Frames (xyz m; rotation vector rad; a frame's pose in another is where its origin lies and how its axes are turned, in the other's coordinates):
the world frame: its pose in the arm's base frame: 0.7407 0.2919 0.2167 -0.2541 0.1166 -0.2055
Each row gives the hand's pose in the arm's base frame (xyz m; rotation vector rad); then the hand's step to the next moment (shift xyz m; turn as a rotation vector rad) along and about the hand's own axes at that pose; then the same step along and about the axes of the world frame.
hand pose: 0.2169 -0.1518 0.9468 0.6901 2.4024 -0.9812
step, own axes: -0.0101 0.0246 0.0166 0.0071 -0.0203 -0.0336
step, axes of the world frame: 0.0268 0.0097 -0.0130 -0.0297 0.0013 0.0266
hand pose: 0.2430 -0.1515 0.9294 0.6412 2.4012 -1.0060
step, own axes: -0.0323 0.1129 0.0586 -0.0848 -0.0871 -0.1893
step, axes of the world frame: 0.1034 0.0580 -0.0563 -0.0586 0.0019 0.2172
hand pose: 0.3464 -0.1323 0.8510 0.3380 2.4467 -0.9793
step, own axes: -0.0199 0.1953 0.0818 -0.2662 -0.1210 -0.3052
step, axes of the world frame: 0.1143 0.1399 -0.1122 0.0139 0.0178 0.4221
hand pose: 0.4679 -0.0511 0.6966 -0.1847 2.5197 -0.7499
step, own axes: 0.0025 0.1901 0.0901 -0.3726 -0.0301 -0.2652
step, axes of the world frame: 0.0340 0.1625 -0.1292 0.1085 0.1283 0.4264
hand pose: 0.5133 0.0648 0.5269 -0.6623 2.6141 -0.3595
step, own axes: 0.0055 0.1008 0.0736 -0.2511 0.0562 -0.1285
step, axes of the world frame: -0.0171 0.0932 -0.0814 0.0597 0.1584 0.2325
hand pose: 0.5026 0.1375 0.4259 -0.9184 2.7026 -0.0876
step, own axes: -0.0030 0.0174 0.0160 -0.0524 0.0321 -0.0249
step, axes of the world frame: -0.0053 0.0192 -0.0131 -0.0017 0.0476 0.0461
